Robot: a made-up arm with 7 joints.
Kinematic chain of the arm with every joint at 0, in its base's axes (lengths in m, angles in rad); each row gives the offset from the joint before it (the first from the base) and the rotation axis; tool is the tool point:
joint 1: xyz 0 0.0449 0 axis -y
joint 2: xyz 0 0.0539 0 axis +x
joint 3: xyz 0 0 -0.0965 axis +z
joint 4: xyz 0 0 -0.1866 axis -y
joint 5: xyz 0 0 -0.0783 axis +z
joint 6: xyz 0 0 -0.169 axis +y
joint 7: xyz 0 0 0 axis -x
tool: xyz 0 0 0
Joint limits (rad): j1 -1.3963..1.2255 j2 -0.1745..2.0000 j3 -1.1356..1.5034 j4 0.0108..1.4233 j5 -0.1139..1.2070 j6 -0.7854..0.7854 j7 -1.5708..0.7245
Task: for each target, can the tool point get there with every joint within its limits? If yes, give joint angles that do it. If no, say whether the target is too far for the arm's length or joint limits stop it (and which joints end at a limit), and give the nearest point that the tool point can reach.
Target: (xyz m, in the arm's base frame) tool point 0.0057 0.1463 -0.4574
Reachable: yes | joints -0.4673 0.0325 0.1612 1.0453 0.2376 0.1944 -0.4553
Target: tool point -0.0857 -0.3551 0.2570
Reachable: no: joint limits stop it (at a limit: joint 1, joint 2, joint 3, joint 4) | nearest point -0.2540 -0.1751 -0.1495 | short by 0.475 m
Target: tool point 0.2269 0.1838 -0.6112
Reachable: no: too far | nearest point 0.1830 0.1674 -0.4931 | short by 0.127 m
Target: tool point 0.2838 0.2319 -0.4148
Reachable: yes | joints 0.4092 0.2431 0.1087 0.3982 0.5822 -0.2563 -1.3407
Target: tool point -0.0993 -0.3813 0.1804
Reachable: no: joint limits stop it (at a limit: joint 1, joint 2, joint 3, joint 4) | nearest point -0.2540 -0.1751 -0.1495 | short by 0.419 m
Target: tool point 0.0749 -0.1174 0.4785
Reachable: no: joint limits stop it (at a limit: joint 2, joint 3, joint 4) | nearest point 0.0549 0.2877 0.3510 | short by 0.425 m
